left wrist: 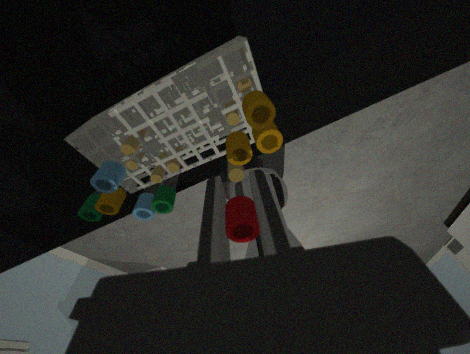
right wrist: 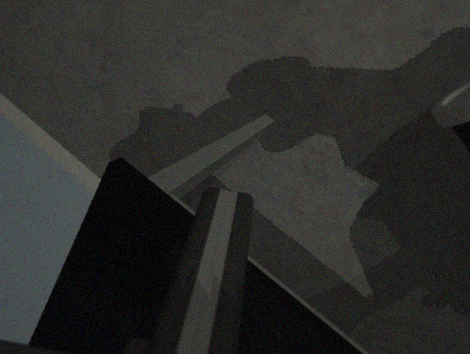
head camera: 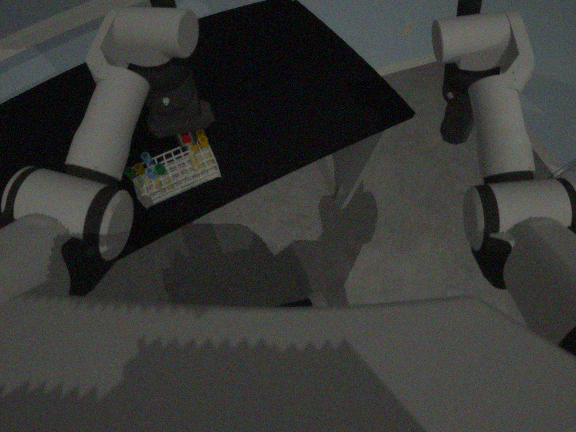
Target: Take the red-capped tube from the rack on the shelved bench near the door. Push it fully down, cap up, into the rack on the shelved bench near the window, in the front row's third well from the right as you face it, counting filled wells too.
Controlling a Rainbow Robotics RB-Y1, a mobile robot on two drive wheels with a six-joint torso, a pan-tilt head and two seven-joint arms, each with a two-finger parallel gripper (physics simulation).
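Frame: origin at the robot's base, x ahead, y left, z up, level; metres.
Where they show: left gripper, fingertip midpoint: (left wrist: 236, 183) (head camera: 188, 141); right gripper, fingertip midpoint: (right wrist: 227, 207) (head camera: 456, 137).
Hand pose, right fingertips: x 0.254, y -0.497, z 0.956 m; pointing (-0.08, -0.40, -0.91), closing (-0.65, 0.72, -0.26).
After its pixels a point has its place.
The red-capped tube (head camera: 186, 138) @(x 0.358, y 0.052, z 0.931 m) (left wrist: 242, 219) @(x 0.377, y 0.053, z 0.934 m) is held cap up between the fingers of my left gripper (left wrist: 236, 183) @(x 0.372, y 0.053, z 0.902 m). In the head view its cap shows at the far edge of a white rack (head camera: 144, 199) @(x 0.327, y 0.196, z 0.780 m) (left wrist: 86, 136) @(x 0.395, y 0.194, z 0.820 m), left of the yellow caps (head camera: 201, 137) @(x 0.392, y 0.028, z 0.881 m) (left wrist: 259, 109) @(x 0.411, y 0.031, z 0.882 m). The tube's pale lower end shows in the left wrist view, near a yellow-capped tube. I cannot tell whether its tip is over or inside a well. Blue, green and yellow-brown caps stand at the rack's other end. My right gripper (head camera: 456, 137) @(x 0.254, y -0.497, z 0.956 m) (right wrist: 227, 207) @(x 0.254, y -0.497, z 0.956 m) is shut and empty, well away to the right.
The rack stands on a black bench top (head camera: 300, 75) @(x 0.672, y -0.276, z 0.763 m) (right wrist: 125, 225) @(x 0.525, y -0.523, z 0.763 m), near its front edge. The bench corner (head camera: 413, 113) @(x 0.478, y -0.591, z 0.761 m) points towards the right arm. Grey floor (head camera: 415, 225) @(x 0.314, y -0.922, z 0.001 m) with arm shadows lies in front of the bench. A pale blue wall stands behind.
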